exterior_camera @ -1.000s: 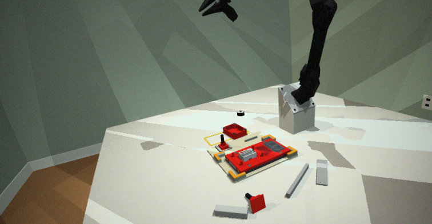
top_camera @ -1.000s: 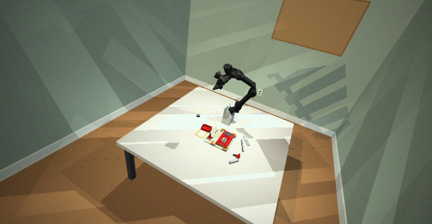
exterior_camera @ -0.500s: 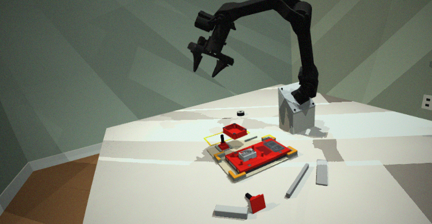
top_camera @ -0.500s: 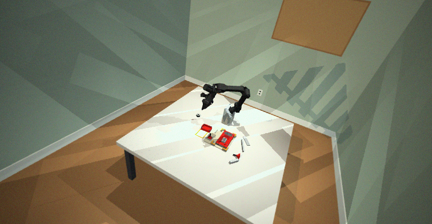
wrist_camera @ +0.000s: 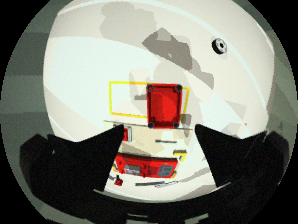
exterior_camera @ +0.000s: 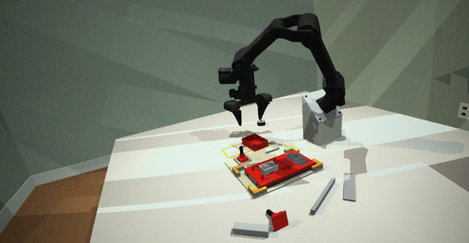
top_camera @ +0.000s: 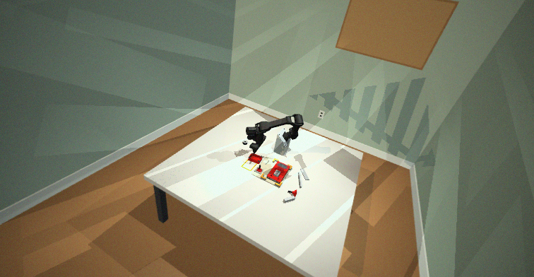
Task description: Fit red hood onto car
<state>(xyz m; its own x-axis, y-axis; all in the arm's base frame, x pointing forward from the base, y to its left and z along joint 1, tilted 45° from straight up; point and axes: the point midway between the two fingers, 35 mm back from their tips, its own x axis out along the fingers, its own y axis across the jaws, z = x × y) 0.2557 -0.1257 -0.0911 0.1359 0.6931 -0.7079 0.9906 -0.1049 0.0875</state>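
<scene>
Now: the red hood 9 cm below my gripper tip and 1 cm behind it. The rest, counted from my gripper tip: grey bar 36 cm to the left, 25 cm ahead, 9 cm below; grey engine block 21 cm to the left, 8 cm below, 8 cm ahead.
</scene>
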